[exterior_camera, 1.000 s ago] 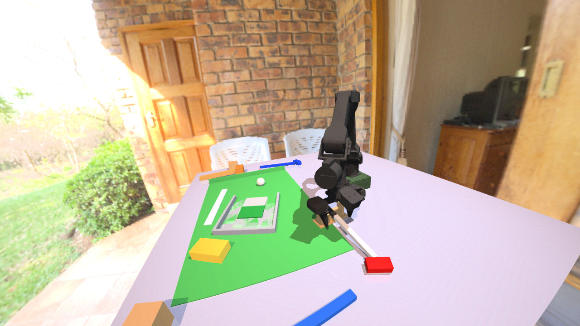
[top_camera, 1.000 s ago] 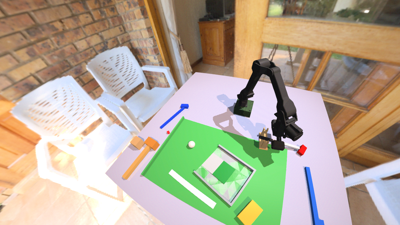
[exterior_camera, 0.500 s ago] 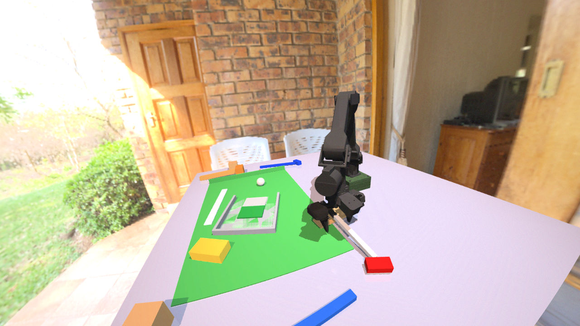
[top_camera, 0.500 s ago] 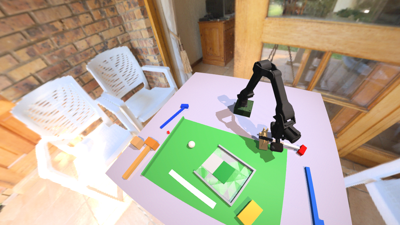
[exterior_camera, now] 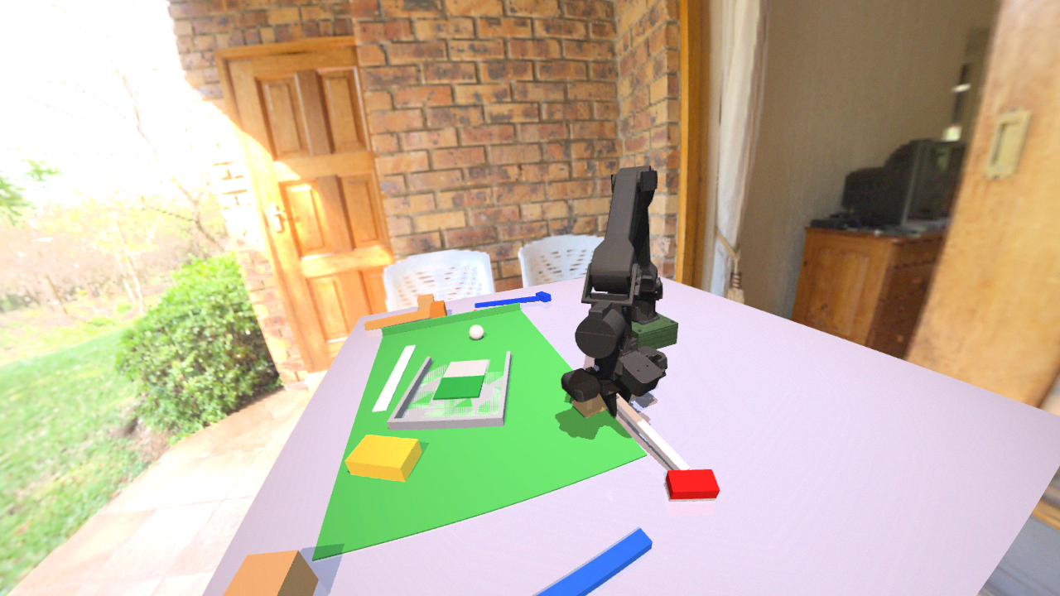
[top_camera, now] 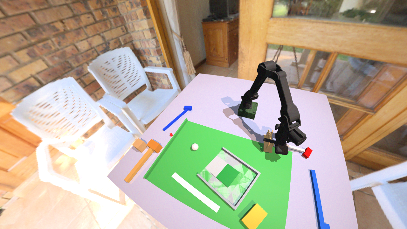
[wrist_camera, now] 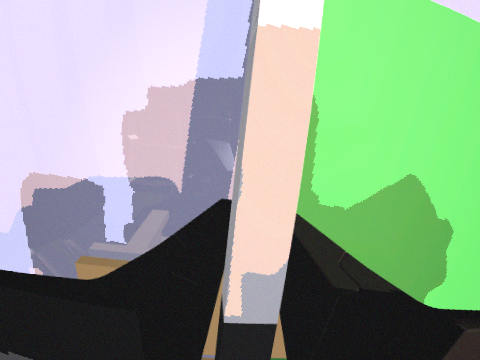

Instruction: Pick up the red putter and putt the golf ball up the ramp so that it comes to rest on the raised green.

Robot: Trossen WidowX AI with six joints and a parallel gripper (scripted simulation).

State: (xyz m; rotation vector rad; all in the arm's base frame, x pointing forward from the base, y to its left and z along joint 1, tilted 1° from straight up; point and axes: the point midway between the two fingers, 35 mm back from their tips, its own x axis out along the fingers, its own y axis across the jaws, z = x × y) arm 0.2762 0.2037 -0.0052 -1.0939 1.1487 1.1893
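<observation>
My gripper tip is 1 cm short of the red putter, 6 cm to the right of it and 1 cm below it. The rest, counted from my gripper tip: yellow block 39 cm ahead, 12 cm to the right; then wooden hurdle 2 cm behind, 6 cm to the right, 2 cm above; then white golf ball 10 cm ahead, 49 cm to the right, 1 cm above.
</observation>
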